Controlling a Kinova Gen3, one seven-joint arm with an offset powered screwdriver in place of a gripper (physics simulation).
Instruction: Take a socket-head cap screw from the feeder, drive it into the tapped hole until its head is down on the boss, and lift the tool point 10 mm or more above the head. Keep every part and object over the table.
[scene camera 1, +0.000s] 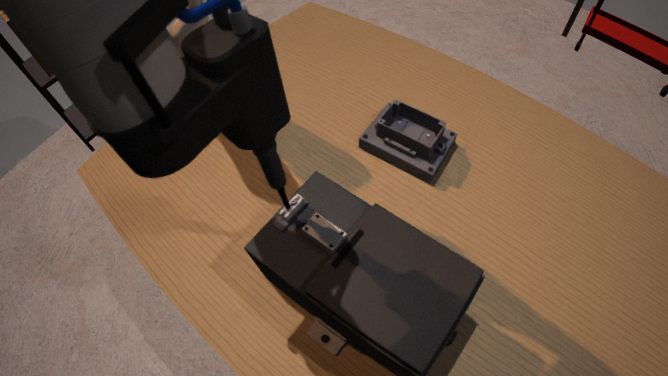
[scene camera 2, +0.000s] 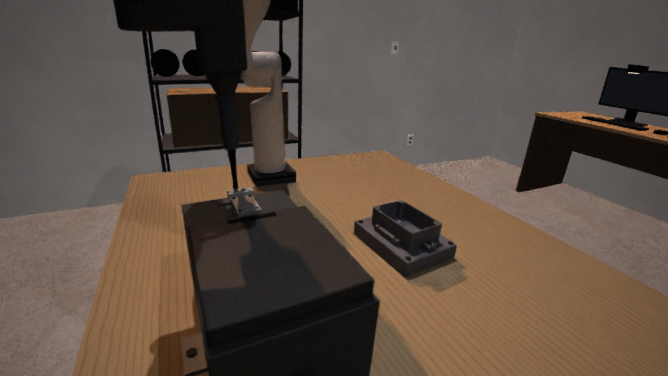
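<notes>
The black screwdriver (scene camera 1: 287, 206) (scene camera 2: 235, 188) points down, its thin bit's tip at the small metal block (scene camera 1: 300, 201) (scene camera 2: 247, 192) on the feeder's far end. Whether a screw is on the tip cannot be told; the contact spot is too small and dark. The feeder (scene camera 1: 400, 290) (scene camera 2: 280, 280) is a large dark box with a lower step, where the block and a light four-hole plate (scene camera 1: 324, 231) (scene camera 2: 245, 204) sit. The grey open-topped housing (scene camera 1: 407, 142) (scene camera 2: 407, 235) stands on a flat base right of the feeder. Its tapped hole and boss cannot be made out surely.
A light tab with a hole (scene camera 1: 325, 338) (scene camera 2: 192, 352) juts from the feeder's side near the table (scene camera 1: 525, 200) (scene camera 2: 500, 280). The arm's white base column (scene camera 2: 268, 140) stands at the table's back. A shelf rack (scene camera 2: 301, 115), a desk (scene camera 2: 542, 160) and a red cart (scene camera 1: 630, 42) are beyond the table.
</notes>
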